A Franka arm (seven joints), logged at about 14 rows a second.
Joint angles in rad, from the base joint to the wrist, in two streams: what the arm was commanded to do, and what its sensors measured. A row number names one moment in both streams.
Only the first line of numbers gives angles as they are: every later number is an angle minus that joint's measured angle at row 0.
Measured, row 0: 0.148, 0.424, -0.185, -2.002, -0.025, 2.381, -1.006
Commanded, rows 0 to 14: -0.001, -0.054, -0.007, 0.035, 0.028, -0.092, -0.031; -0.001, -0.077, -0.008, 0.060, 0.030, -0.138, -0.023; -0.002, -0.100, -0.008, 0.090, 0.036, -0.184, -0.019; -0.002, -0.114, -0.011, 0.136, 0.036, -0.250, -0.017; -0.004, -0.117, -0.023, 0.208, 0.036, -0.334, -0.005; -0.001, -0.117, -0.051, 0.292, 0.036, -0.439, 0.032; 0.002, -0.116, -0.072, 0.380, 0.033, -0.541, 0.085; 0.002, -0.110, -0.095, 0.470, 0.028, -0.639, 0.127; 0.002, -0.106, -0.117, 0.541, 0.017, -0.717, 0.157; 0.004, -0.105, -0.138, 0.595, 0.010, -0.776, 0.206; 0.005, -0.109, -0.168, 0.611, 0.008, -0.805, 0.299; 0.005, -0.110, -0.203, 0.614, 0.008, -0.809, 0.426; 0.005, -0.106, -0.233, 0.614, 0.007, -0.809, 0.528; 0.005, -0.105, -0.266, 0.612, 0.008, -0.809, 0.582; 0.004, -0.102, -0.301, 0.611, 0.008, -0.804, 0.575
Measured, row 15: -0.001, -0.130, -0.241, 0.584, 0.013, -0.787, 0.504
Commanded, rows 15 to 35: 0.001, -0.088, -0.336, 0.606, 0.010, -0.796, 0.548; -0.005, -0.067, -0.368, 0.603, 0.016, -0.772, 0.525; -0.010, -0.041, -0.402, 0.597, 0.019, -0.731, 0.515; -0.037, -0.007, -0.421, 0.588, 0.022, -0.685, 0.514; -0.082, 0.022, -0.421, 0.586, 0.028, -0.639, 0.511; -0.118, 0.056, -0.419, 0.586, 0.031, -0.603, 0.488; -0.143, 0.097, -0.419, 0.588, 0.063, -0.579, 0.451; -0.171, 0.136, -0.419, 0.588, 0.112, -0.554, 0.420; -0.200, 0.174, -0.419, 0.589, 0.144, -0.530, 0.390; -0.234, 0.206, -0.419, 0.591, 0.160, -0.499, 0.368; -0.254, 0.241, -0.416, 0.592, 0.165, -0.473, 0.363; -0.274, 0.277, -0.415, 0.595, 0.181, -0.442, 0.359; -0.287, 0.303, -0.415, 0.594, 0.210, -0.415, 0.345; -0.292, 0.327, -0.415, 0.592, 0.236, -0.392, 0.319; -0.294, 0.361, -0.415, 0.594, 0.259, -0.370, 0.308; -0.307, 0.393, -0.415, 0.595, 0.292, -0.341, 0.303; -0.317, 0.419, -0.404, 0.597, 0.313, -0.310, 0.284; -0.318, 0.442, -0.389, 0.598, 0.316, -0.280, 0.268; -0.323, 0.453, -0.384, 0.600, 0.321, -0.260, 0.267; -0.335, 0.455, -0.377, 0.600, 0.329, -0.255, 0.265; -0.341, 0.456, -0.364, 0.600, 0.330, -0.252, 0.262
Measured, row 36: -0.307, 0.451, -0.389, 0.567, 0.306, -0.251, 0.294
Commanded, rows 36 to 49: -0.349, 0.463, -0.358, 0.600, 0.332, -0.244, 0.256; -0.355, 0.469, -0.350, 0.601, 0.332, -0.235, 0.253; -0.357, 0.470, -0.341, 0.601, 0.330, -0.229, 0.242; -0.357, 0.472, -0.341, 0.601, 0.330, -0.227, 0.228; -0.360, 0.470, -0.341, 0.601, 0.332, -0.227, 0.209; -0.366, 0.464, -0.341, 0.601, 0.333, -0.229, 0.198; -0.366, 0.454, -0.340, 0.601, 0.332, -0.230, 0.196; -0.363, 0.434, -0.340, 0.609, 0.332, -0.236, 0.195; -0.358, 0.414, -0.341, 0.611, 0.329, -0.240, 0.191; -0.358, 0.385, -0.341, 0.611, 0.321, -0.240, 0.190; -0.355, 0.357, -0.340, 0.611, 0.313, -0.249, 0.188; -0.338, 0.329, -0.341, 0.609, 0.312, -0.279, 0.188; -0.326, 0.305, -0.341, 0.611, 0.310, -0.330, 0.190; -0.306, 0.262, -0.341, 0.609, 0.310, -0.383, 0.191
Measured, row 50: -0.331, 0.348, -0.352, 0.629, 0.313, -0.302, 0.206
